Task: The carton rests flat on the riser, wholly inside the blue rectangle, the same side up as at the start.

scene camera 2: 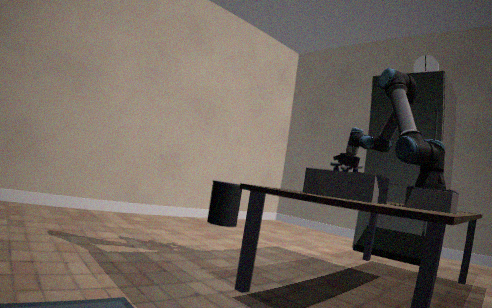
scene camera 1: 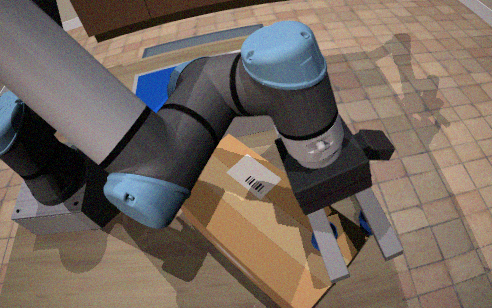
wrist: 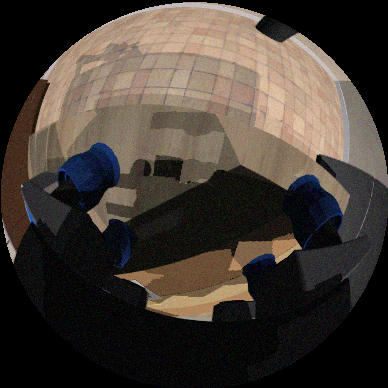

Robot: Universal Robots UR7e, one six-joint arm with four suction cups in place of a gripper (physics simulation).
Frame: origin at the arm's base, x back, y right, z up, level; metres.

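Seen in the pictures: hand at its tool point: (wrist: 195, 222); arm's base at its link origin: (scene camera 2: 430, 189) (scene camera 1: 59, 177).
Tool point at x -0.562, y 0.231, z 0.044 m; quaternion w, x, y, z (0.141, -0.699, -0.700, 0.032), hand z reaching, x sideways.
Note:
Offsets run from my tool point to a thing's middle. Level surfaces: height alone.
The brown carton @[dx +0.120, dy -0.007, dz -0.064 m] (scene camera 1: 251, 220) (wrist: 202, 271) lies flat on the wooden table @[dz -0.138 m] (scene camera 1: 138, 275), with its white barcode label @[dx +0.115, dy -0.073, dz +0.010 m] (scene camera 1: 254, 176) facing up. My suction gripper (scene camera 1: 345, 232) (scene camera 2: 347, 166) (wrist: 202, 224) is down low over the carton's right end, with its blue cups close to the top face. I cannot tell whether the cups touch it. The gripper holds nothing. The arm hides most of the riser.
The arm's elbow and wrist joints (scene camera 1: 183, 131) hang over the carton's left part and the riser. In scene camera 2 the table edge (scene camera 2: 306, 197) shows side-on, with a dark cylindrical bin (scene camera 2: 224, 203) on the tiled floor beyond.

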